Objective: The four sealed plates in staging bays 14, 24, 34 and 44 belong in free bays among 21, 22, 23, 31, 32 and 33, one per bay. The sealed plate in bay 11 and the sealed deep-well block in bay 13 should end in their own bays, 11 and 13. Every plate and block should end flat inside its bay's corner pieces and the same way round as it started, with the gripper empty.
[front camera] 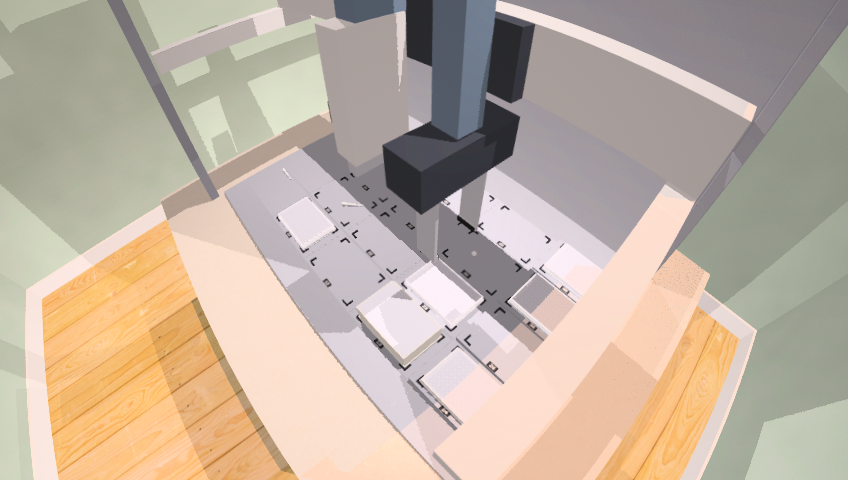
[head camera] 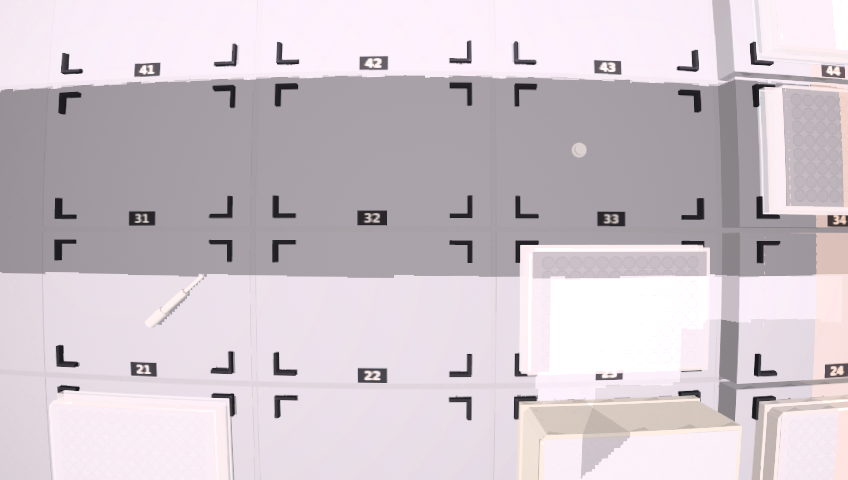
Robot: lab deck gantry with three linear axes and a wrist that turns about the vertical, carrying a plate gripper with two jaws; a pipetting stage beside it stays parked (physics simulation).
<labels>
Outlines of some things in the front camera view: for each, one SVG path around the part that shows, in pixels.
My gripper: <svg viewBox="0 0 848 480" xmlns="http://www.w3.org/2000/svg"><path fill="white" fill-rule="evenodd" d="M487 99L485 101L483 126L458 140L431 125L430 121L382 145L386 187L416 210L417 248L433 263L439 260L439 255L437 254L439 203L462 188L459 215L457 215L457 220L474 233L478 230L487 171L513 155L520 116Z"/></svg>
A sealed deep-well block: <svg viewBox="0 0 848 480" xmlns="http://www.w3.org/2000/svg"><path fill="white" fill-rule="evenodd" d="M391 281L356 306L361 321L398 362L406 368L442 338L442 327L395 281Z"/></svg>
A sealed plate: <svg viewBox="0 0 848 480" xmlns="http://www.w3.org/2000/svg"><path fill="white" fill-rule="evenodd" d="M308 197L278 213L279 220L303 251L336 230L334 225Z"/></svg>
A sealed plate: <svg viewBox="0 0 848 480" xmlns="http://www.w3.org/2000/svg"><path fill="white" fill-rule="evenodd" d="M535 274L508 300L508 303L548 337L575 306L575 303L540 274Z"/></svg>
</labels>
